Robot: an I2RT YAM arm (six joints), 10 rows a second.
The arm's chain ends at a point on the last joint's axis. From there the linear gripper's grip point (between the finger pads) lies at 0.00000 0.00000 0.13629 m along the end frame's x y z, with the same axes.
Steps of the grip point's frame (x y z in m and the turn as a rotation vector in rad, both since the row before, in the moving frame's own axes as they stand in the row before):
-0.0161, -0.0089, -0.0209, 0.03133, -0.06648, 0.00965
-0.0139, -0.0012, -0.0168, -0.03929, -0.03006, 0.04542
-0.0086, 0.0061, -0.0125, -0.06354, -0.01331, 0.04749
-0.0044, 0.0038, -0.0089, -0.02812, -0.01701, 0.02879
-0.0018, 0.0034, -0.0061, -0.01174, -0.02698, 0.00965
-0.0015, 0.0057, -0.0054, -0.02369, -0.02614, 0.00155
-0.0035, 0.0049, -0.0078, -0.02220, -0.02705, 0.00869
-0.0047, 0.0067, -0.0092, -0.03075, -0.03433, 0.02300
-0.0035, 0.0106, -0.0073, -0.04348, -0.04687, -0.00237
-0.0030, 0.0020, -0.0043, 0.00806, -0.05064, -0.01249
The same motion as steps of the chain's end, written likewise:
-0.0071, -0.0046, -0.0205, 0.03133, -0.06648, 0.00965
-0.0097, -0.0065, -0.0166, -0.03929, -0.03006, 0.04542
-0.0066, -0.0025, -0.0122, -0.06354, -0.01331, 0.04749
-0.0020, 0.0000, -0.0088, -0.02812, -0.01701, 0.02879
0.0019, 0.0018, -0.0060, -0.01174, -0.02698, 0.00965
0.0021, 0.0025, -0.0053, -0.02369, -0.02614, 0.00155
0.0002, 0.0019, -0.0077, -0.02220, -0.02705, 0.00869
0.0000, 0.0026, -0.0091, -0.03075, -0.03433, 0.02300
0.0029, 0.0047, -0.0070, -0.04348, -0.04687, -0.00237
0.0039, 0.0031, -0.0041, 0.00806, -0.05064, -0.01249

